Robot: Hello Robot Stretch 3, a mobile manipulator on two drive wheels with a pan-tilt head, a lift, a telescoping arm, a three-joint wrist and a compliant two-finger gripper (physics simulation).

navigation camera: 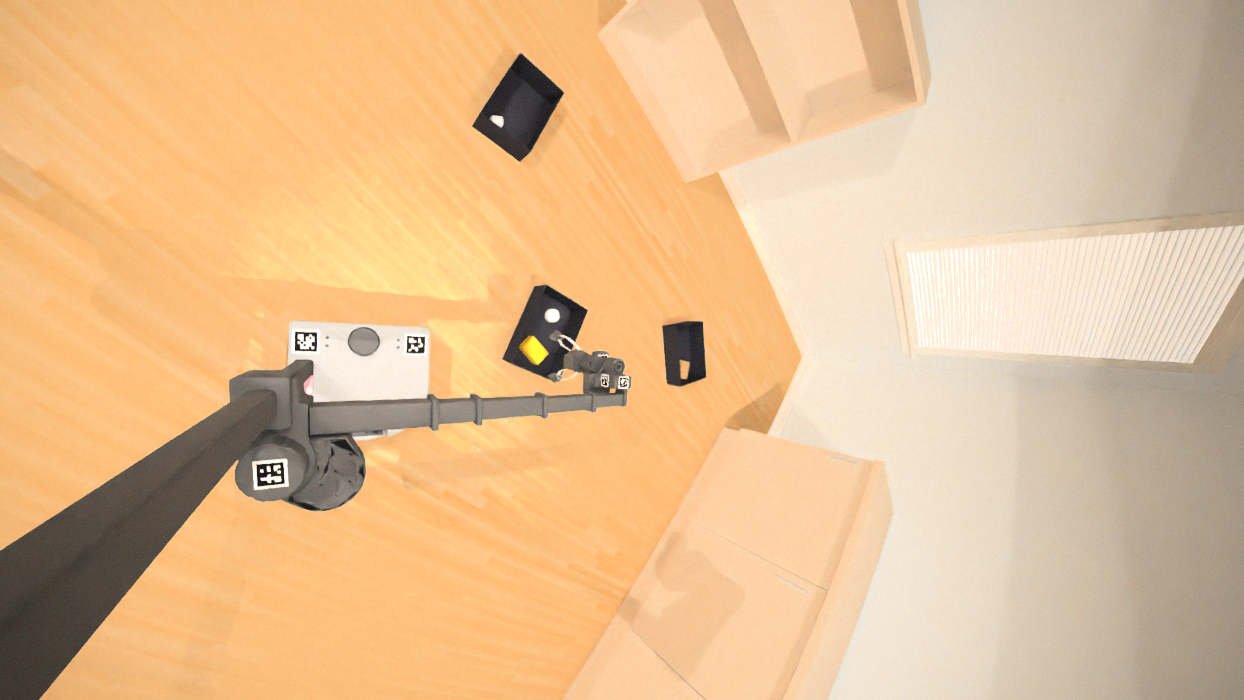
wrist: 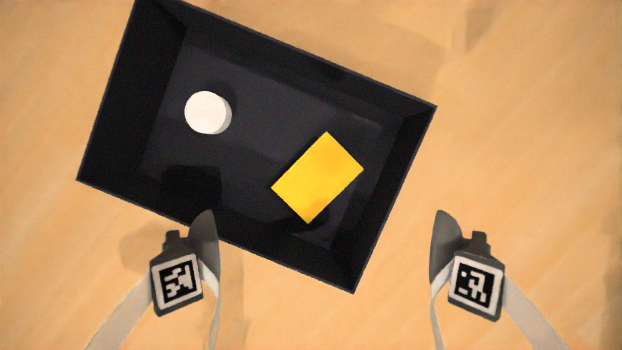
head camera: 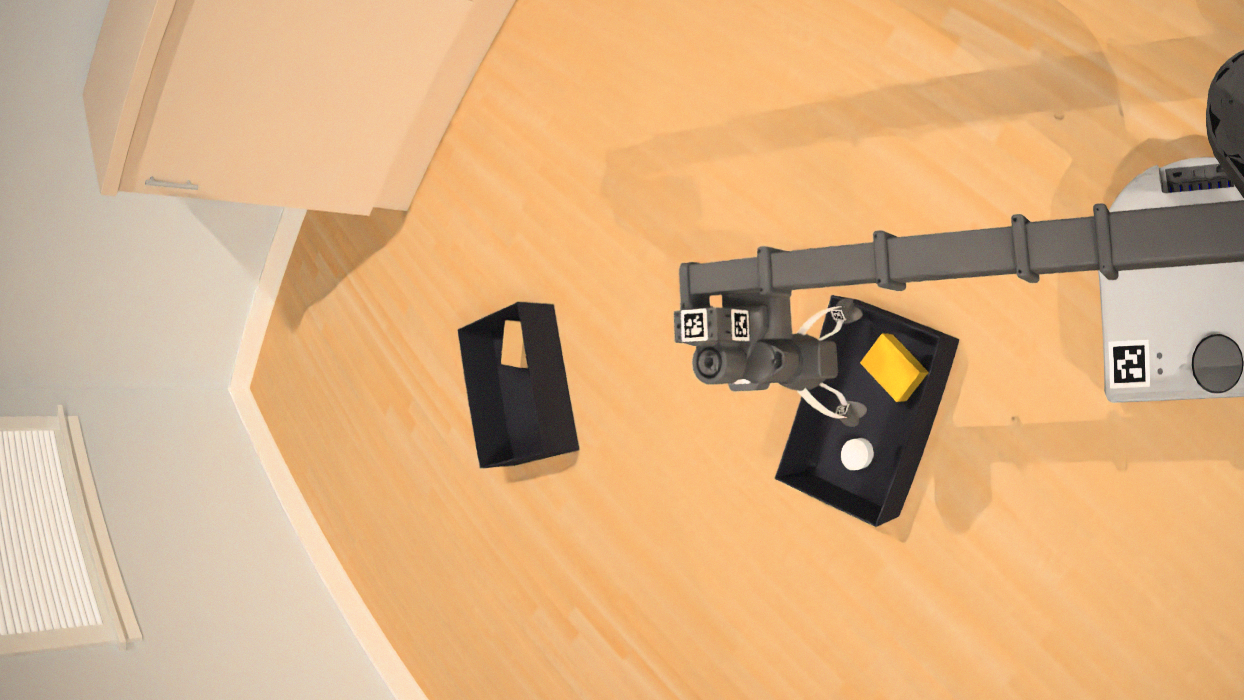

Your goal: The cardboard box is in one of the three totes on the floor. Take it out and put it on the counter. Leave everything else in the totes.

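Note:
A tan box, seemingly the cardboard box, lies at one end of the far black tote; the tote wall partly hides it. That tote does not show in the wrist view. My gripper is open and empty, its fingers wide apart. It hangs above the near black tote. The counter shows its door fronts at upper left in the head view and lower right in the navigation view.
The near tote holds a yellow block and a white round item. A third tote holds a white item. An open shelf unit stands by the wall.

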